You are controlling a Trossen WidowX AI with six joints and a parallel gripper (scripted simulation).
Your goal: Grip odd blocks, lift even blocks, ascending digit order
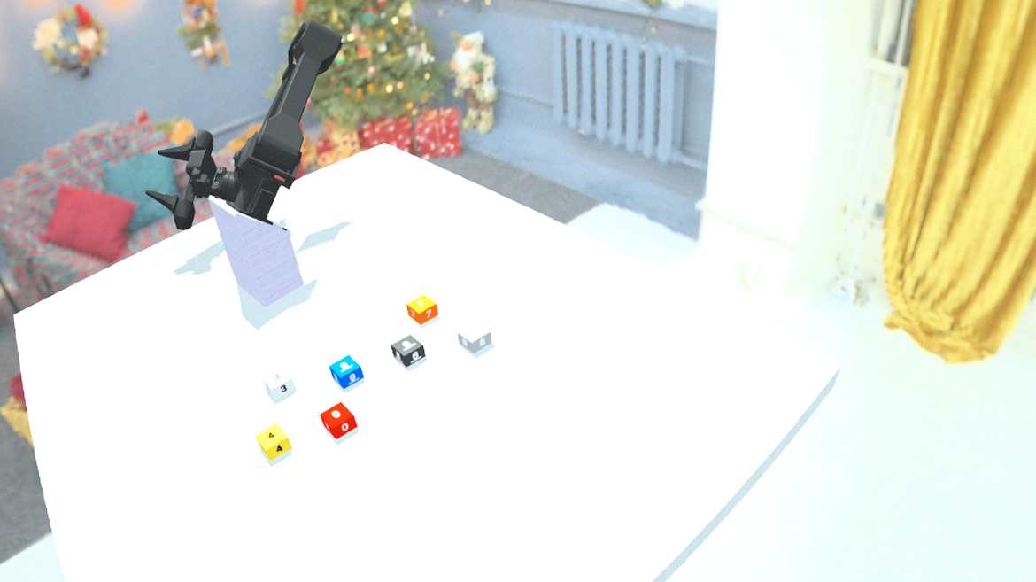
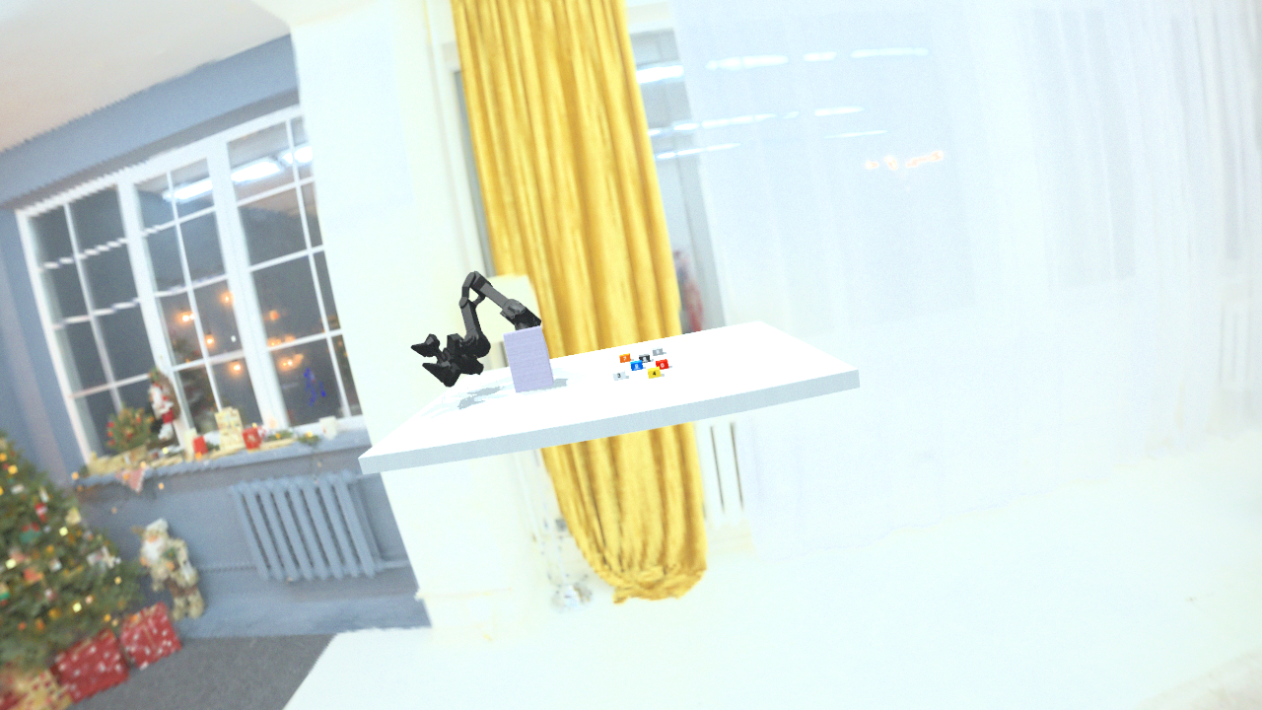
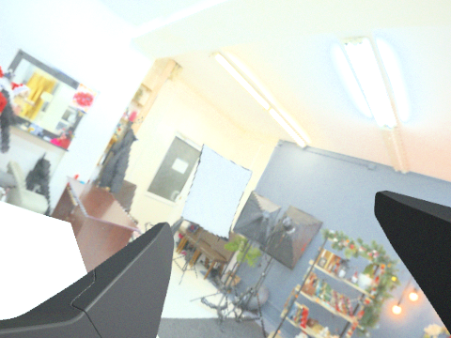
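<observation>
My gripper tip is now 670 mm short of the grey block marked 8, 210 mm to the right of it and 150 mm above it. Round my gripper tip: orange block marked 7 (570 mm ahead, 200 mm to the left, 150 mm below); white block marked 3 (540 mm ahead, 150 mm below, 30 mm to the right); blue block (590 mm ahead, 150 mm below, 50 mm to the left).
</observation>
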